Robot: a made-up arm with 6 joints. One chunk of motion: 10 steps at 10 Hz.
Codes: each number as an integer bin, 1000 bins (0 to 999) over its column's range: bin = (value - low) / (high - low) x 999, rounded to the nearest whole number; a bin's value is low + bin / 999 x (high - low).
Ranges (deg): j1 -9..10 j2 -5..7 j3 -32..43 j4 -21..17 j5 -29..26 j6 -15..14
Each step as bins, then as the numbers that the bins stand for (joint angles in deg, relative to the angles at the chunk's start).
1 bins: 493 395 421 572 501 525
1 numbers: 0.38 -0.26 -0.39 0.76 -1.42 0.24
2 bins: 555 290 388 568 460 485
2 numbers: 1.56 -1.52 -2.87 0.61 -3.67 -0.92
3 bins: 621 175 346 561 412 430
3 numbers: 2.81 -2.90 -6.02 0.34 -6.32 -2.52
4 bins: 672 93 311 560 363 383
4 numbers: 3.78 -3.88 -8.65 0.30 -9.02 -3.88
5 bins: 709 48 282 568 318 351
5 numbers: 4.48 -4.42 -10.83 0.61 -11.49 -4.81
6 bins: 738 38 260 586 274 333
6 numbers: 5.04 -4.54 -12.48 1.29 -13.91 -5.33
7 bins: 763 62 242 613 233 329
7 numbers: 5.51 -4.26 -13.83 2.32 -16.17 -5.45
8 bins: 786 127 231 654 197 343
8 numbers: 5.95 -3.47 -14.66 3.88 -18.15 -5.04
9 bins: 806 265 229 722 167 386
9 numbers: 6.33 -1.82 -14.81 6.46 -19.81 -3.79
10 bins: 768 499 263 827 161 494
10 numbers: 5.61 0.99 -12.26 10.46 -20.14 -0.66
